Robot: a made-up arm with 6 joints.
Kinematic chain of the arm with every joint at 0, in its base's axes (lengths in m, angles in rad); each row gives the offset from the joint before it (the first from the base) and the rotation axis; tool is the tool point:
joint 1: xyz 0 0 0.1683 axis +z
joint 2: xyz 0 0 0 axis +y
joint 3: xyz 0 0 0.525 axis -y
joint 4: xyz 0 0 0 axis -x
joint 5: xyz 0.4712 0 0 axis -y
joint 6: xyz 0 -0.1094 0 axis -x
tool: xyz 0 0 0
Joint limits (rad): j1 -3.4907..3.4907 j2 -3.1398..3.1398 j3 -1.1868..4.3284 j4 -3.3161..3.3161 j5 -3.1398..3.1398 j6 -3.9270..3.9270
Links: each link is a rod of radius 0.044 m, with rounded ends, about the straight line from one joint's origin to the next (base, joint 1, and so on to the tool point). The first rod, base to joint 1, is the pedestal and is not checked.
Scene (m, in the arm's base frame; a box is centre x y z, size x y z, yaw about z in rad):
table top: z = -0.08
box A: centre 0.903 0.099 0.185 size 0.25 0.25 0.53 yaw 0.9
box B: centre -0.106 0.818 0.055 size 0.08 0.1 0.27 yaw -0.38
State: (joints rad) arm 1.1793 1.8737 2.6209 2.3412 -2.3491 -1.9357
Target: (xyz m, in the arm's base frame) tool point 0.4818 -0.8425 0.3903
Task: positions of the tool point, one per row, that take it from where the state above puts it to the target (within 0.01 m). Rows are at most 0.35 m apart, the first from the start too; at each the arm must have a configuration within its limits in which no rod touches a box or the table.
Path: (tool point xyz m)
1: 0.4312 0.6562 0.5000
2: 0.5772 0.4904 0.6094
3: 0.6518 0.2904 0.7153
4: 0.6488 0.0870 0.8152
5: 0.7476 -0.1239 0.7340
6: 0.7587 -0.3767 0.6341
7: 0.6683 -0.6308 0.5184
8: 0.4818 -0.8425 0.3903

